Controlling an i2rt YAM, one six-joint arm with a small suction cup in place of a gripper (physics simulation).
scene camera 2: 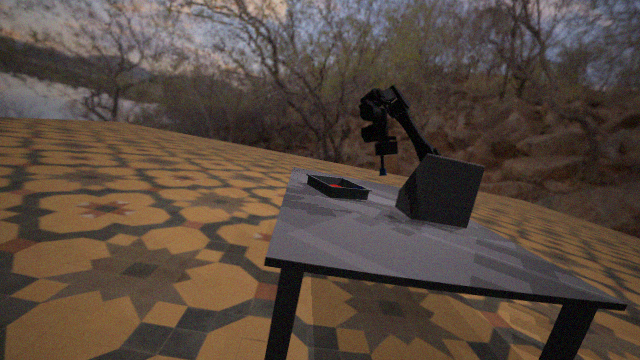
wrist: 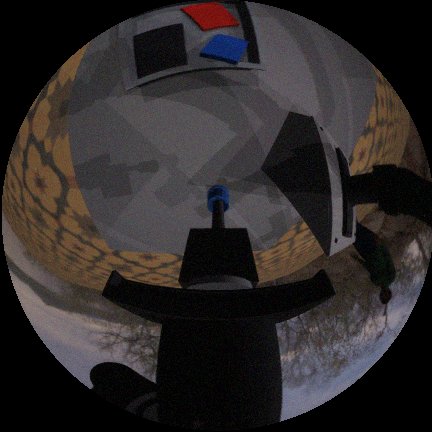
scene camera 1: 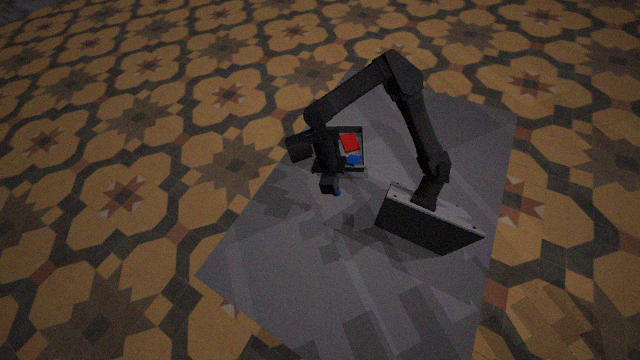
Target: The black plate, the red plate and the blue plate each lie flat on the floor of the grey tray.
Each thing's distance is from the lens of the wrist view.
my suction cup (wrist: pixel 217 191): 0.15 m
black plate (wrist: pixel 160 48): 0.30 m
red plate (wrist: pixel 205 22): 0.34 m
The marked spots on the red plate and my suction cup are 0.33 m apart.
